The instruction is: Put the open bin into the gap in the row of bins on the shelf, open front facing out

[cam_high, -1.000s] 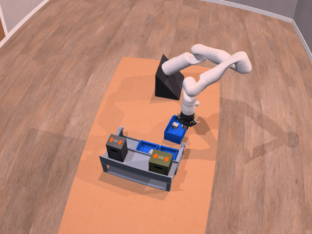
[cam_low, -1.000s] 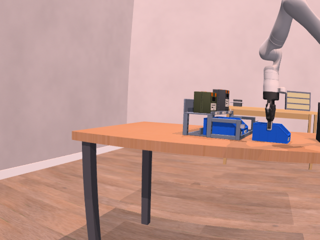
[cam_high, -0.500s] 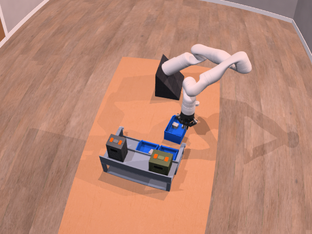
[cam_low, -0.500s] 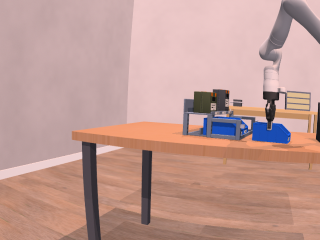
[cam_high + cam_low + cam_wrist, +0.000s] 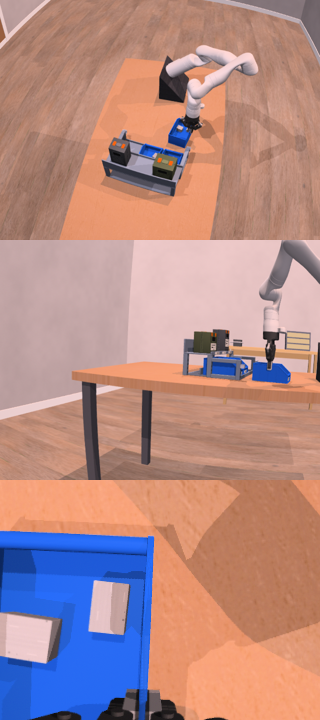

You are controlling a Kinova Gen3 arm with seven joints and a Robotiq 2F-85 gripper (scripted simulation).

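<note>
Right now my hand is 6 cm to the left of the grey block, 6 cm above it and 5 cm past it. Also, from my hand: grey shelf (22 cm ahead, 20 cm to the right); dark grey box (33 cm to the right, 27 cm ahead, 9 cm above); olive box (31 cm ahead, 11 cm to the right, 8 cm above).
</note>
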